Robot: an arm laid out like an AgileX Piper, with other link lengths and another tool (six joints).
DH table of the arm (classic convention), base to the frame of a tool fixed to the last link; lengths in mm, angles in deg. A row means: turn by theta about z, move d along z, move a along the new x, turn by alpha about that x. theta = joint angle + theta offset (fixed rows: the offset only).
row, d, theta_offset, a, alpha
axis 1, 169.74, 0, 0, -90
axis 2, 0, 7.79, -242.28, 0
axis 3, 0, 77.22, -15.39, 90
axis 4, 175.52, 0, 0, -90
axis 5, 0, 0, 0, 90
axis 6, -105.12, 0.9, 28.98, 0.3
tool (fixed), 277.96, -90, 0, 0
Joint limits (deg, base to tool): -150..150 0..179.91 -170..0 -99.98..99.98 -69.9..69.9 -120..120
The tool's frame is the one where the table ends.
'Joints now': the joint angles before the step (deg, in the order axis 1, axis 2, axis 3, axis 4, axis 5, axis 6). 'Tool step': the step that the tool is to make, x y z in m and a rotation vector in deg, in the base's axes. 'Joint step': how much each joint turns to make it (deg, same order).
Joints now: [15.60 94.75 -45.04 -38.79 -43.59 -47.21]
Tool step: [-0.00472 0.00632 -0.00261 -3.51 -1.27 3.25]
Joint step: [0.00 0.00 0.00 -4.49 0.00 -0.60]
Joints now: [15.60 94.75 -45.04 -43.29 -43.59 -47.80]
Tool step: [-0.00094 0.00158 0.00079 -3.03 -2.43 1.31]
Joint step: [0.00 -0.01 0.00 -1.15 0.00 -3.18]
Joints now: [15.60 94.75 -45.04 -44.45 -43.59 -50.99]
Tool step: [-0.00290 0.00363 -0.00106 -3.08 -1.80 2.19]
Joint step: [0.00 -0.01 0.00 -2.68 0.00 -1.82]
